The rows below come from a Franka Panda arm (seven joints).
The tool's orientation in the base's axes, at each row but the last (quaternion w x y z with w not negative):
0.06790 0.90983 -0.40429 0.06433
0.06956 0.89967 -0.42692 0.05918
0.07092 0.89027 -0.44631 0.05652
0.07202 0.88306 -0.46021 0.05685
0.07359 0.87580 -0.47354 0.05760
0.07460 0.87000 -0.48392 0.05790
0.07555 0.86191 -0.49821 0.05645
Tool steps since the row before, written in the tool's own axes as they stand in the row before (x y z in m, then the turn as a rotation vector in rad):
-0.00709 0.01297 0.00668 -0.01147 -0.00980 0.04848
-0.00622 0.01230 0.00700 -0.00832 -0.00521 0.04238
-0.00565 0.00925 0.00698 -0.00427 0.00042 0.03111
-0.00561 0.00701 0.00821 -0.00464 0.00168 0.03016
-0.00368 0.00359 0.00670 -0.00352 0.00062 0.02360
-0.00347 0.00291 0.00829 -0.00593 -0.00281 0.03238
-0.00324 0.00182 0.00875 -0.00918 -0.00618 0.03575
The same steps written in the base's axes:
-0.01395 -0.00463 -0.00685 0.00268 0.00633 -0.05031
-0.01313 -0.00420 -0.00700 0.00081 0.00214 -0.04344
-0.01053 -0.00226 -0.00709 -0.00172 -0.00239 -0.03127
-0.00867 -0.00093 -0.00848 -0.00299 -0.00263 -0.03030
-0.00480 -0.00015 -0.00694 -0.00170 -0.00177 -0.02374
-0.00406 -0.00016 -0.00853 0.00020 0.00039 -0.03304
-0.00300 0.00023 -0.00902 0.00158 0.00418 -0.03716

